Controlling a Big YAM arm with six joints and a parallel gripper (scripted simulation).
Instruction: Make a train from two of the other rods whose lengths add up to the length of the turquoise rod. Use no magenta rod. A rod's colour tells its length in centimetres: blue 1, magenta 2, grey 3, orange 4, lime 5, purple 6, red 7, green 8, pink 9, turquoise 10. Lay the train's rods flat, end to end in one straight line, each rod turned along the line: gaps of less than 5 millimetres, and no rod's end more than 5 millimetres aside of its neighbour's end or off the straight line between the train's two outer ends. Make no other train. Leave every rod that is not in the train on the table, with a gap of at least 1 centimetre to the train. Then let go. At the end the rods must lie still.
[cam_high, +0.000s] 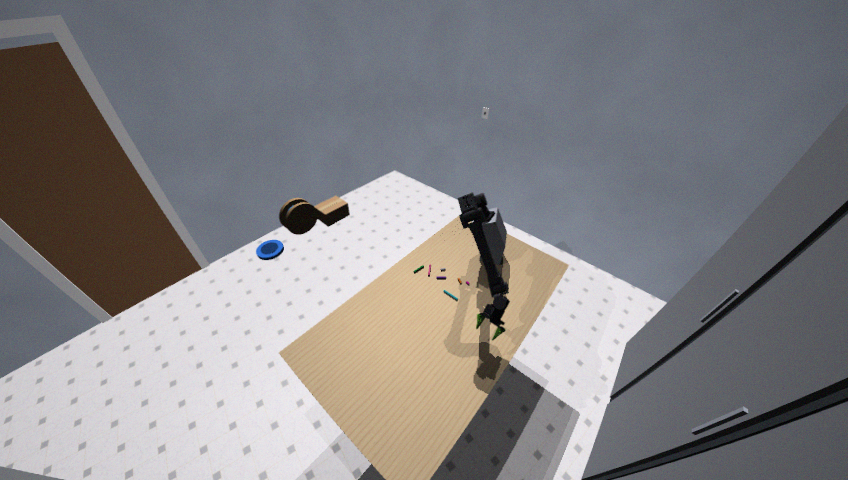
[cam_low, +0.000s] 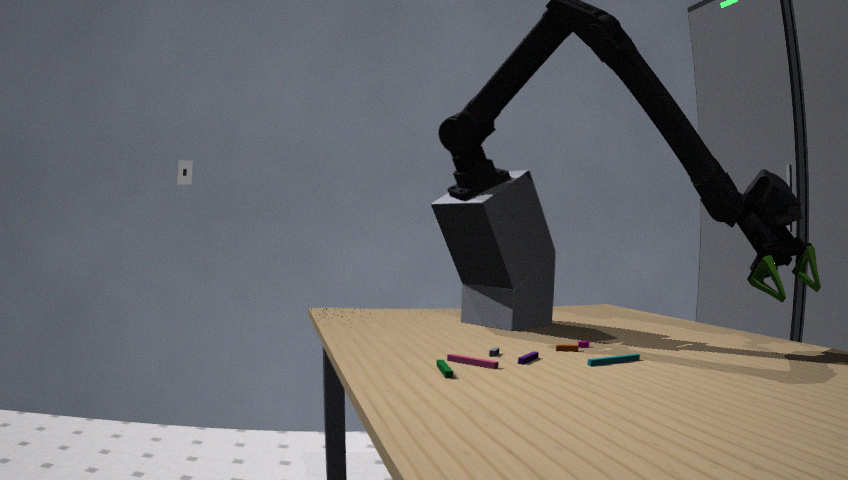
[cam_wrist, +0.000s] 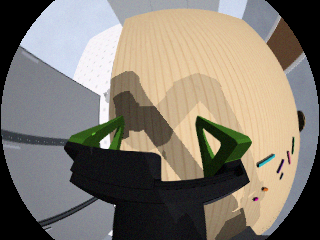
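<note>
The turquoise rod is 170 mm behind my hand, 300 mm to the right of it and 110 mm below it. Round my hand: purple rod 250 mm behind, 420 mm to the right, 110 mm below; orange rod 300 mm behind, 310 mm to the right, 110 mm below; magenta rod 320 mm behind, 260 mm to the right, 110 mm below.
</note>
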